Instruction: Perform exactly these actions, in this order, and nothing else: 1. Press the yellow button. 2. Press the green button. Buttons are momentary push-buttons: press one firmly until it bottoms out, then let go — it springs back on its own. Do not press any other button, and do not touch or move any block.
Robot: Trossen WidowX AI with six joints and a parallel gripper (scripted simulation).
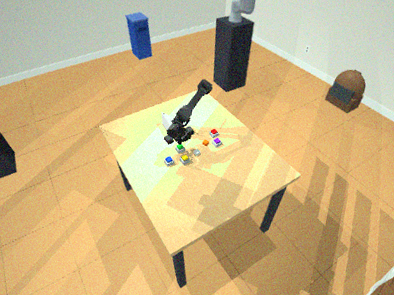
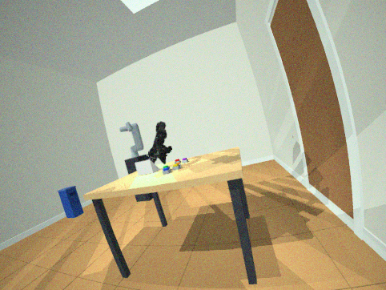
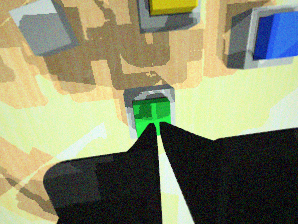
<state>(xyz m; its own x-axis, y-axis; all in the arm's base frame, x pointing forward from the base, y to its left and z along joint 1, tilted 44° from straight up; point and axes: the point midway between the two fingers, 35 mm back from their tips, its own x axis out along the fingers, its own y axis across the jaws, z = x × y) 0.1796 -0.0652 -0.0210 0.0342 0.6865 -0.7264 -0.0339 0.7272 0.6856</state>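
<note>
My gripper tip is 20 mm above the green button. Round my gripper tip: grey block: 80 mm to the left, 80 mm ahead, 40 mm below; then blue button: 110 mm to the right, 60 mm ahead, 20 mm below; then yellow button: 100 mm ahead, 20 mm to the right, 20 mm below.
</note>
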